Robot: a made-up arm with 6 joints.
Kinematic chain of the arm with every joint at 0, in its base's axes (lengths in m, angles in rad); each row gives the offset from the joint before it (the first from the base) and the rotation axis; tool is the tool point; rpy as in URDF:
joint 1: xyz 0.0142 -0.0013 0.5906 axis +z
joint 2: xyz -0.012 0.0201 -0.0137 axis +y
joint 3: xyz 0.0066 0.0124 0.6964 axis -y
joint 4: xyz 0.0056 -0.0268 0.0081 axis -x
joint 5: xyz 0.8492 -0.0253 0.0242 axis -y
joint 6: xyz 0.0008 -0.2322 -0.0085 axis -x
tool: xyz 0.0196 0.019 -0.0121 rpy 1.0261 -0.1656 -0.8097
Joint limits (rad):
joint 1: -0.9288..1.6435
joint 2: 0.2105..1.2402
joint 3: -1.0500..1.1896
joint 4: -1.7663..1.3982
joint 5: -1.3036..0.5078
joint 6: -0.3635..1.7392
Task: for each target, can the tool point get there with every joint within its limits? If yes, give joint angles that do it. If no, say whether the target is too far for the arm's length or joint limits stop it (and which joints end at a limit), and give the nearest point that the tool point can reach.
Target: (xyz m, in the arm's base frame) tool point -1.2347 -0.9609 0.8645
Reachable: no: joint limits stop it (at a limit: joint 1, joint 2, joint 3, joint 5, joint 6) | nearest point 0.0207 -0.4506 0.4505 | short by 1.417 m
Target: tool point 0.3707 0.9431 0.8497
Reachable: yes | joints 1.4367 0.3392 -0.0636 -0.2370 -0.9766 0.1696
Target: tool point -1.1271 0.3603 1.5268
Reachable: no: joint limits stop it (at a limit: joint 1, joint 2, joint 3, joint 4) | nearest point -0.1103 0.8030 1.8179 | short by 1.147 m
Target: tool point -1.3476 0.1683 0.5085
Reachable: no: joint limits stop it (at a limit: joint 1, joint 2, joint 3, joint 5, joint 6) | nearest point -0.1787 -0.0516 0.2546 | short by 1.216 m
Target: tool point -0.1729 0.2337 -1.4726
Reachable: no: too far | nearest point -0.0695 0.4822 -0.1121 | short by 1.387 m
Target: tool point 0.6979 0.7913 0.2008
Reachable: yes | joints 1.1106 1.0281 0.0161 -0.0923 -0.9106 1.5001
